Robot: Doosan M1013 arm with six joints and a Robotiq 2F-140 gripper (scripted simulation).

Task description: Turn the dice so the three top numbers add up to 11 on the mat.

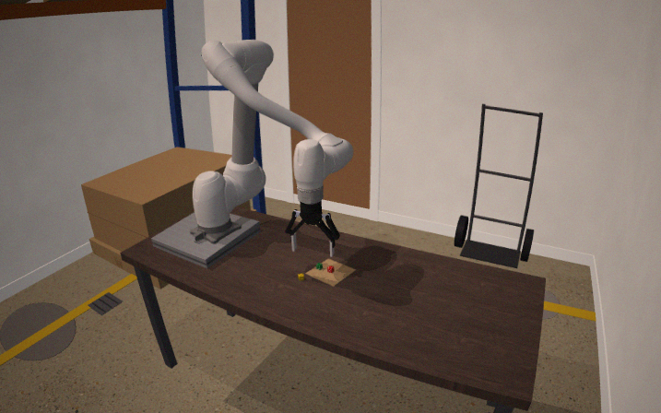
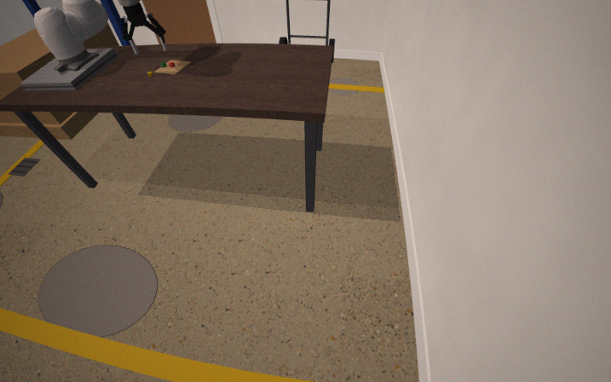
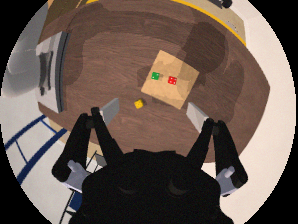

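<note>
The yellow die is 30 mm behind my hand, 40 mm to the right of it and 110 mm below it. Also, from my hand: green die: 10 mm behind, 60 mm to the left, 110 mm below; then red die: 40 mm ahead, 60 mm to the left, 110 mm below; then tan mat: 40 mm ahead, 60 mm to the left, 120 mm below.
</note>
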